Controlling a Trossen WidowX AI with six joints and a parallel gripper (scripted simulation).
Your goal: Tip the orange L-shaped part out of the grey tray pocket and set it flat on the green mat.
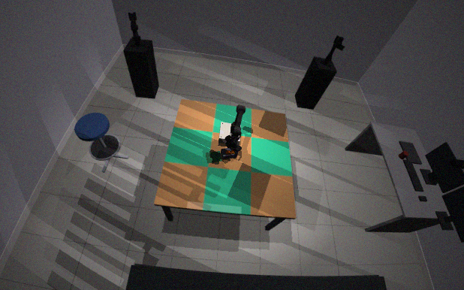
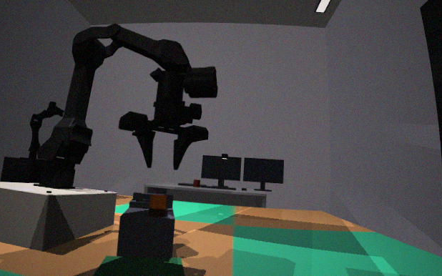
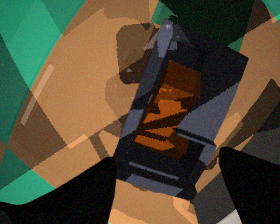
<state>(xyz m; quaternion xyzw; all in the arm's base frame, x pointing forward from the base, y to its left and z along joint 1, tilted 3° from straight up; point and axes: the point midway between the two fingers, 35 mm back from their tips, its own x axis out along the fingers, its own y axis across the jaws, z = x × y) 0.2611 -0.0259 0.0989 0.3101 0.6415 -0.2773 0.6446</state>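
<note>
Now: gripper tip 110 mm above the orange L-shaped part, 20 mm past it and 10 mm to the right of it. From my gripper tip the other things lie so: green mat 160 mm to the right, 160 mm below, 30 mm ahead.
</note>
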